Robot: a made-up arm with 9 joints. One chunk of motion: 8 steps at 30 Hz.
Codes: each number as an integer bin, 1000 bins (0 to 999) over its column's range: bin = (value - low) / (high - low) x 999, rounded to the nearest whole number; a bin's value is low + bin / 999 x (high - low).
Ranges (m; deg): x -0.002..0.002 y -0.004..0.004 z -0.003..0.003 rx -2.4..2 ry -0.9..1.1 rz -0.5..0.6
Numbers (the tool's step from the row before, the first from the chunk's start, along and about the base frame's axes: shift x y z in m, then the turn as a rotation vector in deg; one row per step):
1: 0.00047 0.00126 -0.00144 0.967 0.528 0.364
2: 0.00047 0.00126 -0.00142 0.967 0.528 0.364
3: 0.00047 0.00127 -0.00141 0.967 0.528 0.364
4: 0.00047 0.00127 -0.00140 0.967 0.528 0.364
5: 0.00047 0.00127 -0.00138 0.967 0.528 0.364
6: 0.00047 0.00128 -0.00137 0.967 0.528 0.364
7: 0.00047 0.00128 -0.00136 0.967 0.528 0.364
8: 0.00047 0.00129 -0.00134 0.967 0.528 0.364
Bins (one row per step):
1: 617 657 260 764 713 785
2: 617 657 263 764 713 785
3: 617 658 265 764 713 785
4: 617 658 266 764 713 785
5: 617 658 270 764 713 785
6: 617 659 271 764 713 785
7: 617 659 273 764 713 785
8: 617 661 276 764 713 785

